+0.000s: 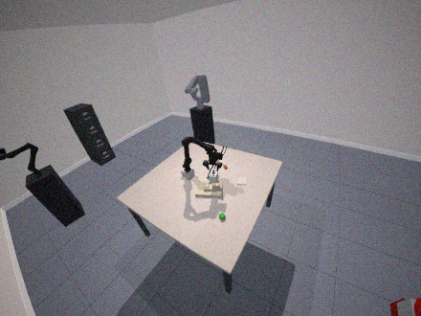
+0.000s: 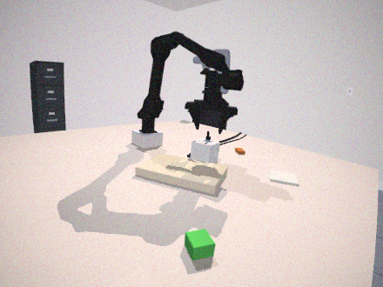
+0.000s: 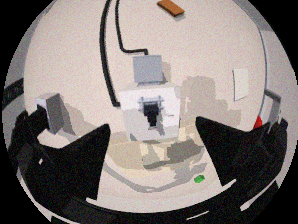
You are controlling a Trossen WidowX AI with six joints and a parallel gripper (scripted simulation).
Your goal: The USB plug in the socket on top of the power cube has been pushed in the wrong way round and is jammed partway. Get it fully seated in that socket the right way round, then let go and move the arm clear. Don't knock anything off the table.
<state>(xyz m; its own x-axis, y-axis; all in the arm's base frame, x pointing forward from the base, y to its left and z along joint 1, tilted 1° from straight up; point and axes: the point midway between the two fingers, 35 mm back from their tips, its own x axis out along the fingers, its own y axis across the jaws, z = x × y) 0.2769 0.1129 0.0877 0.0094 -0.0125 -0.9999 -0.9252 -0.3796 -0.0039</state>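
Right now the dark USB plug is 20 mm below my gripper tip. The rest, counted from my gripper tip: orange piece (220 mm to the left, 100 mm below, 30 mm behind); flat white block (250 mm ahead, 140 mm to the left, 110 mm below); flat tan board (150 mm to the right, 100 mm below, 70 mm ahead).
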